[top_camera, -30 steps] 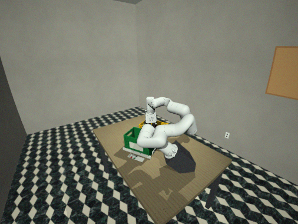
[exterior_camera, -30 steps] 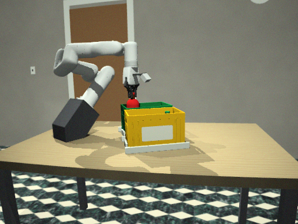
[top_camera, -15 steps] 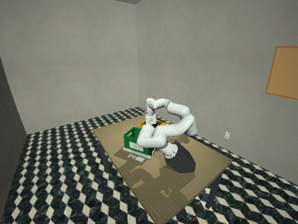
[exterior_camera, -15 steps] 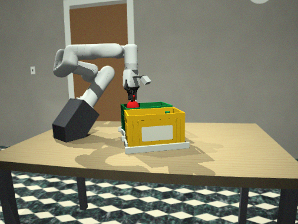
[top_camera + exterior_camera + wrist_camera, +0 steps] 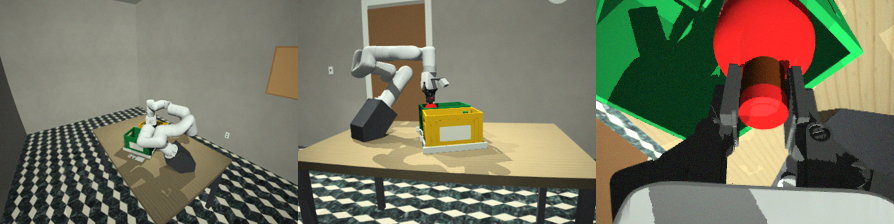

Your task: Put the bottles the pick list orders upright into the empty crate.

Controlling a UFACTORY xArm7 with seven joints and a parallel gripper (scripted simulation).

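Now: hand 7 cm above the red bottle. The rest, counted from my hand: green crate: 14 cm below, 9 cm to the left, 4 cm ahead; green-capped bottle: 19 cm to the right, 14 cm below, 14 cm ahead; yellow crate: 18 cm ahead, 14 cm below, 10 cm to the right.
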